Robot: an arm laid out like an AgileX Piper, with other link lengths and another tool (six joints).
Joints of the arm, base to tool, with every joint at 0 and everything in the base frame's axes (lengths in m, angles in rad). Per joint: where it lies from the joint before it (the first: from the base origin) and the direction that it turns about. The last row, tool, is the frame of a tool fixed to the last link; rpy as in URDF.
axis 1: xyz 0 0 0.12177 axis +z
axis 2: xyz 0 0 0 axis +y
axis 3: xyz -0.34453 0 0.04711 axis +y
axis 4: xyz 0.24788 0 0.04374 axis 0.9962 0 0.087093
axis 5: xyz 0 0 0 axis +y
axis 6: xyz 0.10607 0 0.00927 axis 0.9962 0 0.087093
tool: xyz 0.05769 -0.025 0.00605 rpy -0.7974 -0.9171 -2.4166
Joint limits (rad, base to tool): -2.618..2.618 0..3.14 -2.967..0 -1.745..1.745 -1.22..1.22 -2.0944..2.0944
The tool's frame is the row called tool.
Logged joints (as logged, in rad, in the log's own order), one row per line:
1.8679 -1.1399 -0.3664 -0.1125 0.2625 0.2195
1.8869 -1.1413 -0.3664 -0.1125 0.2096 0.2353
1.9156 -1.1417 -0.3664 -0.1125 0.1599 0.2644
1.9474 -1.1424 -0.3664 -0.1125 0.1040 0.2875
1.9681 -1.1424 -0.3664 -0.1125 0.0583 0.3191
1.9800 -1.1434 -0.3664 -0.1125 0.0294 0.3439
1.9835 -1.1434 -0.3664 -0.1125 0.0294 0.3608
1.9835 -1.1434 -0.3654 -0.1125 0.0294 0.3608
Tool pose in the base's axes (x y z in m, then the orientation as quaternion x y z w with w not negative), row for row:
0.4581 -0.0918 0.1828 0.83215 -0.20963 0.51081 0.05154
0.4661 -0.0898 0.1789 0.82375 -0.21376 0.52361 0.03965
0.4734 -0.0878 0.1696 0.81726 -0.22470 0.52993 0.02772
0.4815 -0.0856 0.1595 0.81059 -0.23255 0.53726 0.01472
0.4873 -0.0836 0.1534 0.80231 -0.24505 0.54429 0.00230
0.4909 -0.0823 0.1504 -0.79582 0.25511 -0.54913 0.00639
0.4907 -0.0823 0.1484 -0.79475 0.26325 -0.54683 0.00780
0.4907 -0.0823 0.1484 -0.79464 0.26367 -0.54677 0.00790
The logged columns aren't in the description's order. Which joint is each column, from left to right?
Columns, left to right: axis 2, axis 3, axis 4, axis 1, axis 5, axis 6.
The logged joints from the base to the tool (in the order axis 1, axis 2, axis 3, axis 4, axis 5, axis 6), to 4 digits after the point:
-0.1125 1.8679 -1.1399 -0.3664 0.2625 0.2195
-0.1125 1.8869 -1.1413 -0.3664 0.2096 0.2353
-0.1125 1.9156 -1.1417 -0.3664 0.1599 0.2644
-0.1125 1.9474 -1.1424 -0.3664 0.1040 0.2875
-0.1125 1.9681 -1.1424 -0.3664 0.0583 0.3191
-0.1125 1.9800 -1.1434 -0.3664 0.0294 0.3439
-0.1125 1.9835 -1.1434 -0.3664 0.0294 0.3608
-0.1125 1.9835 -1.1434 -0.3654 0.0294 0.3608

